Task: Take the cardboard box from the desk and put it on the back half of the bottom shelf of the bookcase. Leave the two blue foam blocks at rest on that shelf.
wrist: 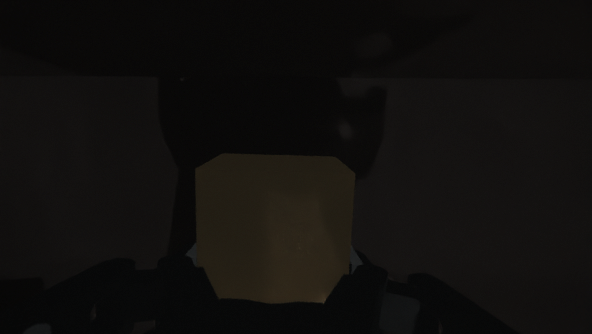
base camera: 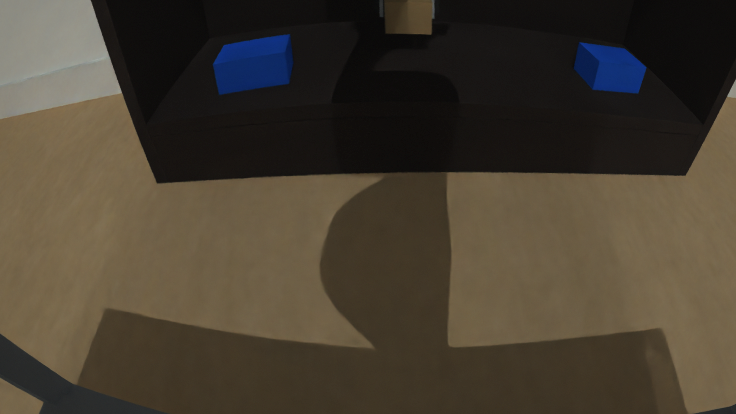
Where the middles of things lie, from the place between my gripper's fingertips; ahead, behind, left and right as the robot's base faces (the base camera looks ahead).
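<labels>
Brown cardboard box [wrist: 275, 229]: 10 mm ahead of my hand, 10 mm above it.
</labels>
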